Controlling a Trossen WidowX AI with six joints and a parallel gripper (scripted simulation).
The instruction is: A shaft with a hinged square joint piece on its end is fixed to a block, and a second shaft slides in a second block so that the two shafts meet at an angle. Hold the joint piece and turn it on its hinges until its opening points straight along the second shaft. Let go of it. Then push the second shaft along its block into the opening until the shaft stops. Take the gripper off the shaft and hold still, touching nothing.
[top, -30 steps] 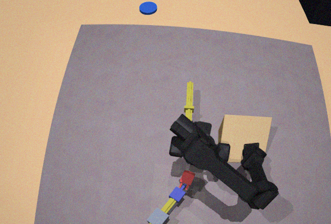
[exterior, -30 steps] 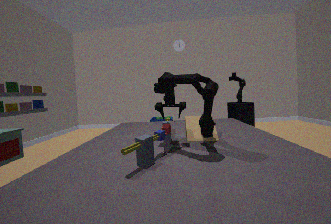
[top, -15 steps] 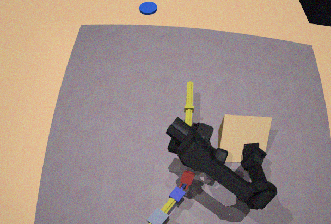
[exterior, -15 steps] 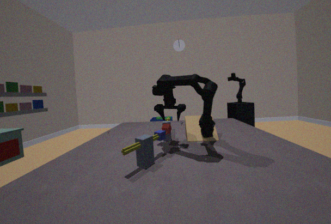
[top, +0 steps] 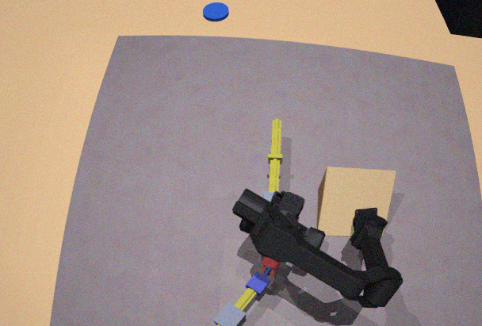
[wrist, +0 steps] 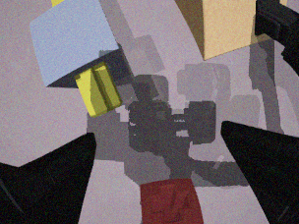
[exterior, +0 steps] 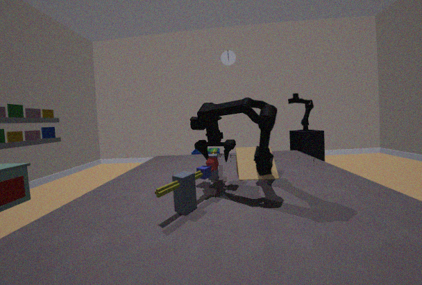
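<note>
Right now my gripper tip is 3 cm short of the red joint piece and 6 cm to the right of it.
</note>
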